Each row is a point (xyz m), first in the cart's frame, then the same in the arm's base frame.
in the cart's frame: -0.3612 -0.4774 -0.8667
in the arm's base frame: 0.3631 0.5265 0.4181
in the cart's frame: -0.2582 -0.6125 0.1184
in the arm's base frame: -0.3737 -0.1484 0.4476
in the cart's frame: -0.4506 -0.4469 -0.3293
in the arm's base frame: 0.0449 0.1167 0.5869
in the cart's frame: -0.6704 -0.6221 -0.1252
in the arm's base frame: -0.2148 0.1108 0.8176
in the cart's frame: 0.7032 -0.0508 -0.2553
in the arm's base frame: 0.2728 -0.3846 -0.5041
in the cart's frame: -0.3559 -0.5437 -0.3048
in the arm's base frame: -0.0475 0.1437 0.4886
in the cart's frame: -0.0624 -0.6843 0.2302
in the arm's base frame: -0.5053 -0.2202 0.2645
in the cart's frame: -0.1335 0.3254 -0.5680
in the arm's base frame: 0.7828 -0.2465 0.3084
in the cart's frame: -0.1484 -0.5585 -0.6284
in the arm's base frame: 0.1430 0.3623 0.2358
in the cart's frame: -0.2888 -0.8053 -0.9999
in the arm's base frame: 0.1948 0.8228 0.2983
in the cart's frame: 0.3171 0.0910 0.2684
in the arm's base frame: 0.0562 -0.8047 -0.0350
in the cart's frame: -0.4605 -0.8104 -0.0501
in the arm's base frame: -0.4127 0.1383 0.6049
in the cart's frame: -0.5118 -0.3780 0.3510
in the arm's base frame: -0.3361 -0.4300 0.7521
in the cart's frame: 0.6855 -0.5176 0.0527
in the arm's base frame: -0.2824 -0.3179 -0.4834
